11 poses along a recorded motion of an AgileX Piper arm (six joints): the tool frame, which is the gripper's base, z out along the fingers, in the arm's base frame.
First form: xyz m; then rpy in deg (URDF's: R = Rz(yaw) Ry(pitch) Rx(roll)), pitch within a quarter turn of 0, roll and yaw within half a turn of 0.
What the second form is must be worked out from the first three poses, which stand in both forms.
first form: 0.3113, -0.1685, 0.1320, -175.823, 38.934, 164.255
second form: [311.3, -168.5, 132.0], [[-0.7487, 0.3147, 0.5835], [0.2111, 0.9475, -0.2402], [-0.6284, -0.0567, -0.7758]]
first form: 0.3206, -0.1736, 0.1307, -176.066, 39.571, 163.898
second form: [320.6, -173.6, 130.7], [[-0.7406, 0.3187, 0.5916], [0.2138, 0.9464, -0.2422], [-0.6370, -0.0529, -0.7690]]
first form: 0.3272, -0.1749, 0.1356, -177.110, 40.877, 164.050
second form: [327.2, -174.9, 135.6], [[-0.7270, 0.3062, 0.6146], [0.2078, 0.9512, -0.2281], [-0.6544, -0.0381, -0.7552]]
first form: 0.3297, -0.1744, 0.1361, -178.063, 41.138, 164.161
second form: [329.7, -174.4, 136.1], [[-0.7245, 0.2942, 0.6233], [0.2056, 0.9554, -0.2120], [-0.6579, -0.0255, -0.7527]]
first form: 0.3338, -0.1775, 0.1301, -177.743, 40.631, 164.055
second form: [333.8, -177.5, 130.1], [[-0.7297, 0.2992, 0.6148], [0.2085, 0.9537, -0.2166], [-0.6512, -0.0299, -0.7583]]
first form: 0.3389, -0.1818, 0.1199, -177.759, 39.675, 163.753
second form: [338.9, -181.8, 119.9], [[-0.7389, 0.3035, 0.6015], [0.2153, 0.9523, -0.2160], [-0.6384, -0.0301, -0.7691]]
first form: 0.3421, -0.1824, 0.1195, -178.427, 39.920, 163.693
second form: [342.1, -182.4, 119.5], [[-0.7361, 0.2976, 0.6080], [0.2153, 0.9545, -0.2065], [-0.6417, -0.0211, -0.7667]]
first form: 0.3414, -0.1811, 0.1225, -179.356, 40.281, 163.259
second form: [341.4, -181.1, 122.5], [[-0.7305, 0.2950, 0.6159], [0.2197, 0.9555, -0.1970], [-0.6465, -0.0086, -0.7628]]
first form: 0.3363, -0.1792, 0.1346, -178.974, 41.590, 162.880
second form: [336.3, -179.2, 134.6], [[-0.7148, 0.3057, 0.6290], [0.2202, 0.9520, -0.2125], [-0.6638, -0.0134, -0.7478]]
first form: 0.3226, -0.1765, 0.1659, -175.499, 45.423, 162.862
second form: [322.6, -176.5, 165.9], [[-0.6707, 0.3472, 0.6555], [0.2068, 0.9362, -0.2842], [-0.7123, -0.0551, -0.6997]]
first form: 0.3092, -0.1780, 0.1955, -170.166, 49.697, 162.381
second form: [309.2, -178.0, 195.5], [[-0.6165, 0.4224, 0.6645], [0.1958, 0.8997, -0.3902], [-0.7626, -0.1105, -0.6373]]
